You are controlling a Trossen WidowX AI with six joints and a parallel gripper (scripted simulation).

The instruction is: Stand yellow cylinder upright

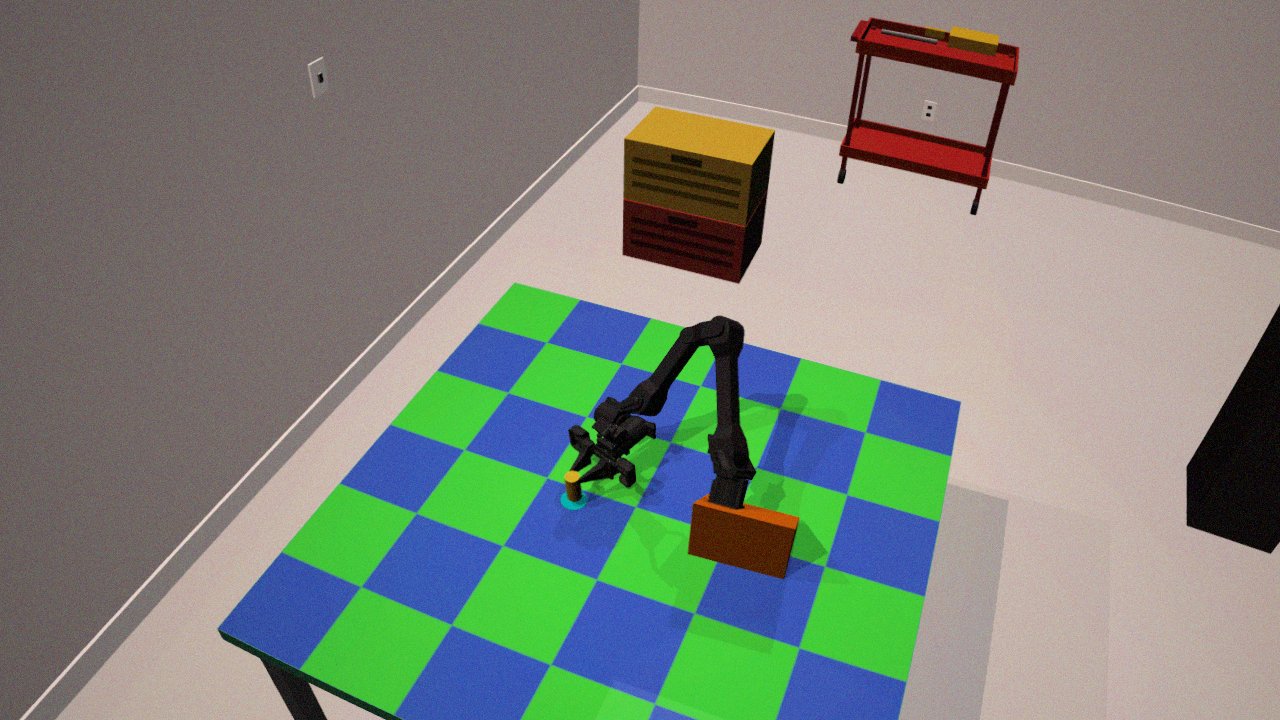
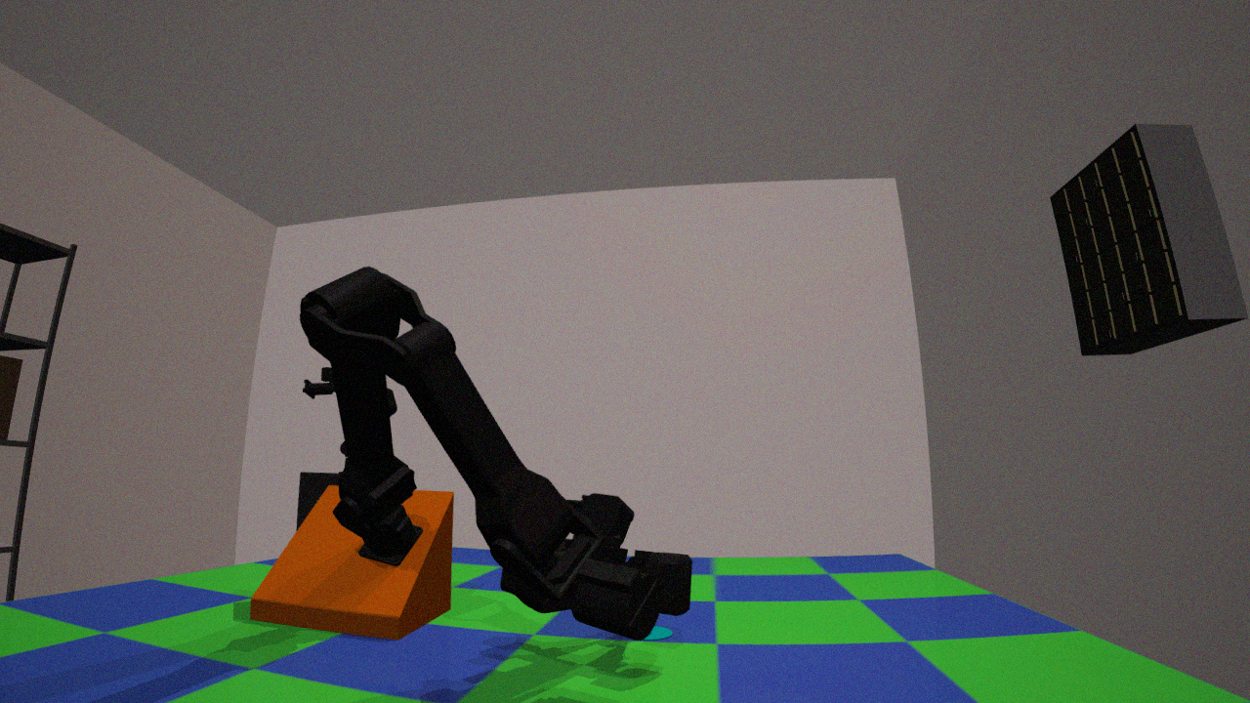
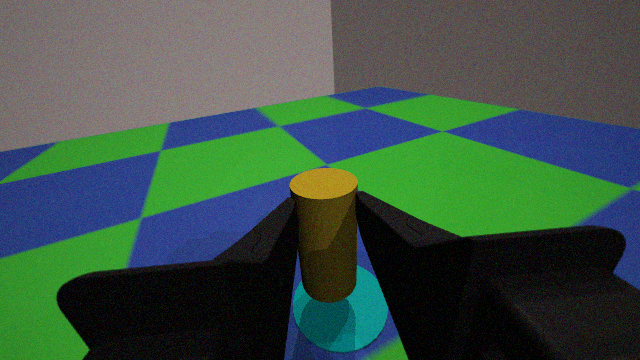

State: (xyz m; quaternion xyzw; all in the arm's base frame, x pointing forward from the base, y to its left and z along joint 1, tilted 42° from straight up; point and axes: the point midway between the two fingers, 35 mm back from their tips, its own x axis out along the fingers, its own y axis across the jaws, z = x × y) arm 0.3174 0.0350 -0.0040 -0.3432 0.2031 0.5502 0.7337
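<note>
Right now the yellow tall cylinder is 20 mm below my gripper tip. From my gripper tip the other things lie so: cyan circle 80 mm below.
</note>
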